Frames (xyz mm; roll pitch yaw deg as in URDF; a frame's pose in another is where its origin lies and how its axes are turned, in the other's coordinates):
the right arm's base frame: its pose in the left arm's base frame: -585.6 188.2 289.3 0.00 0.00 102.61
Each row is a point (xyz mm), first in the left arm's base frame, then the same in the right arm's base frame.
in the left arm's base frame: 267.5 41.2 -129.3
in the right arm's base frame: -329.7 -800.4 -418.6
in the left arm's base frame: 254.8 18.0 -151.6
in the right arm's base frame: -349.6 -783.0 -440.9
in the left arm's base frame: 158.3 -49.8 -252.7
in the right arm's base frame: -394.7 -674.0 -542.0
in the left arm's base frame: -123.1 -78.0 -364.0
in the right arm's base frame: -360.7 -393.2 -653.3
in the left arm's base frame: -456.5 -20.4 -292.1
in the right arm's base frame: -231.8 -80.4 -581.4
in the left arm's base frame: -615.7 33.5 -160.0
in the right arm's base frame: -144.4 63.1 -449.3
